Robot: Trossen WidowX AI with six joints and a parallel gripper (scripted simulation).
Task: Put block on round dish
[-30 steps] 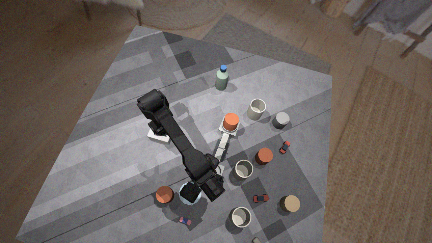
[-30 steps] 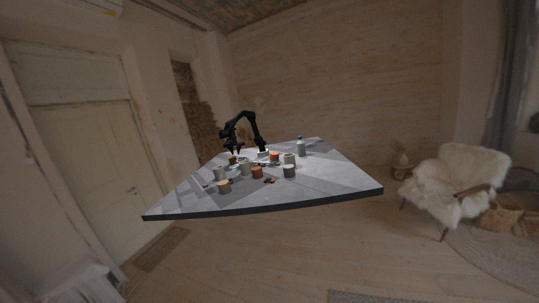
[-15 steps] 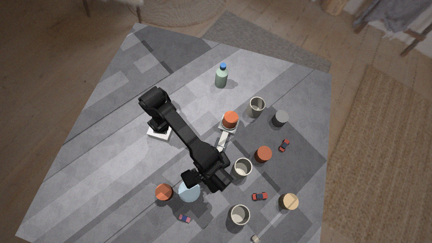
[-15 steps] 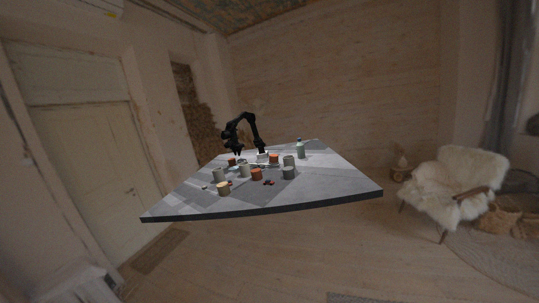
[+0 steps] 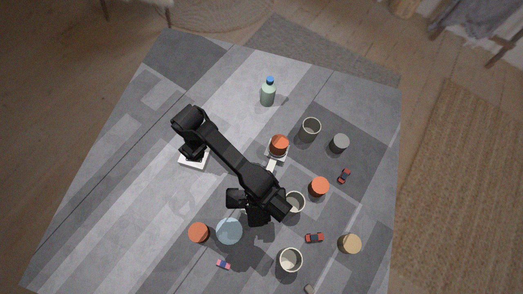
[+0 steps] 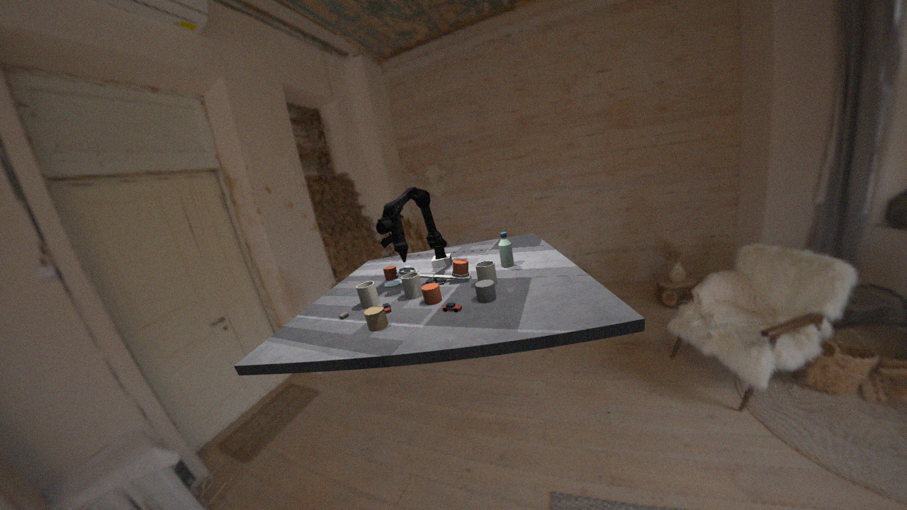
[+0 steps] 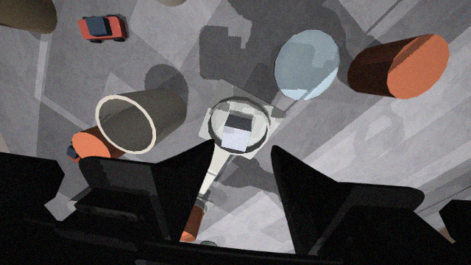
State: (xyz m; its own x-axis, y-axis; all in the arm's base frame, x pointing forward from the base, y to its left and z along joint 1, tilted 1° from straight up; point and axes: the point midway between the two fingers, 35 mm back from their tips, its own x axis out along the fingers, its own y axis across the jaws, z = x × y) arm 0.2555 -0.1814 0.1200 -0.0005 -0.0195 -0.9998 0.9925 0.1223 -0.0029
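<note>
Right now my gripper tip is 130 mm above the pale blue round dish, 90 mm to the left of it and 80 mm past it. From my gripper tip the other things lie so: pink-blue block 210 mm to the right, 120 mm below, 90 mm behind; tan cylinder 390 mm ahead, 100 mm to the right, 90 mm below; small balance 120 mm to the left, 110 mm below, 40 mm ahead.
</note>
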